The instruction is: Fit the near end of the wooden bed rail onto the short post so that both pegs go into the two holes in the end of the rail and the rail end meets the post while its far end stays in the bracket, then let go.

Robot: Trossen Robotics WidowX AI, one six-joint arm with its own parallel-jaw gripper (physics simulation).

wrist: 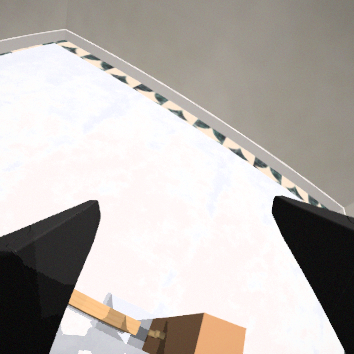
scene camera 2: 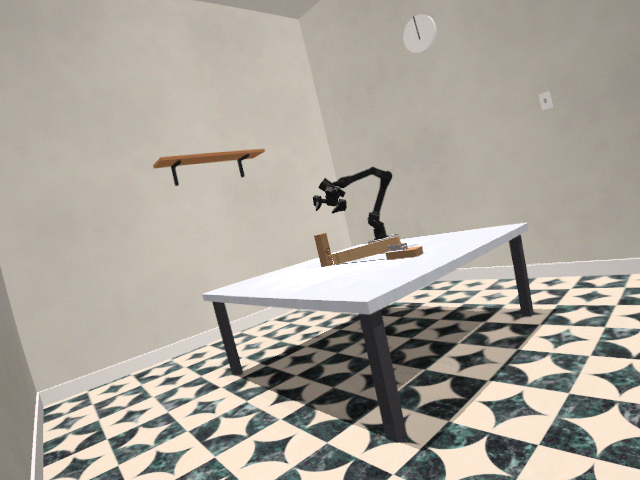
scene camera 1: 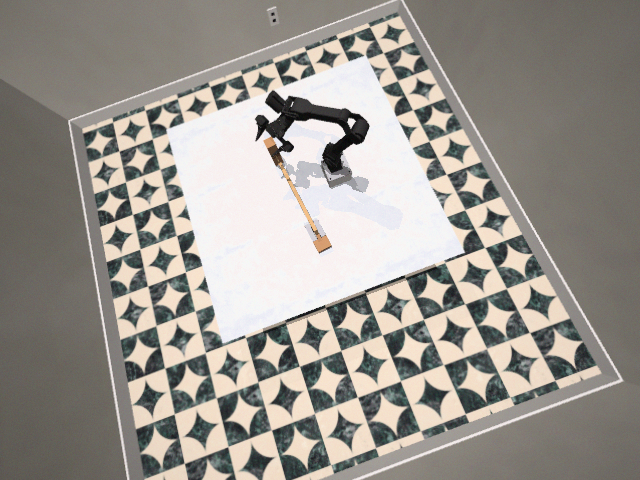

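Seen in the pictures: gripper, between the fingertips: [wrist: 187,206] [scene camera 2: 323,211] [scene camera 1: 263,149]; arm's base, origin of its link: [scene camera 2: 381,238] [scene camera 1: 334,165].
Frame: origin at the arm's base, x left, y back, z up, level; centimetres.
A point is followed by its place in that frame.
The short wooden post [scene camera 1: 276,156] {z 1.0, x -15.9, y -27.4 cm} [scene camera 2: 322,250] {z 1.1, x -17.0, y -30.2 cm} [wrist: 220,336] {z 10.0, x -18.4, y -28.8 cm} stands upright on the table. Pegs [wrist: 157,334] {z 0.8, x -15.4, y -27.3 cm} stick out of its side toward the rail and show in the wrist view. The wooden bed rail [scene camera 1: 299,199] {z 0.4, x 11.2, y -23.4 cm} [scene camera 2: 364,250] {z -2.3, x 9.6, y -24.8 cm} [wrist: 102,310] {z -1.5, x -8.1, y -26.4 cm} points its near end at that side, with a small gap between them; its holes cannot be made out. Its far end is at the bracket [scene camera 1: 310,228] {z 2.1, x 28.5, y -22.1 cm} [scene camera 2: 397,248] {z -3.0, x 29.6, y -22.1 cm}, beside a wooden block. My gripper [scene camera 1: 270,143] {z 21.7, x -8.1, y -30.4 cm} [scene camera 2: 326,209] {z 21.7, x -8.1, y -30.4 cm} [wrist: 187,206] {z 21.7, x -8.1, y -30.4 cm} is open and empty, above the post and tilted, with the post low between its fingers in the wrist view.
The wooden block [scene camera 1: 321,243] {z -4.4, x 35.9, y -20.4 cm} [scene camera 2: 404,253] {z -5.7, x 34.1, y -24.2 cm} lies at the far end of the rail. The arm's base [scene camera 1: 337,175] {z 0.1, x 5.7, y -0.6 cm} stands on the white table [scene camera 1: 248,289] {z -8.0, x 45.1, y -64.2 cm} [scene camera 2: 320,289] {z -8.0, x 30.7, y -72.9 cm} [wrist: 165,165] {z -8.0, x -1.2, y -61.4 cm}, to one side of the rail. A wall shelf [scene camera 2: 209,157] hangs beyond the table.
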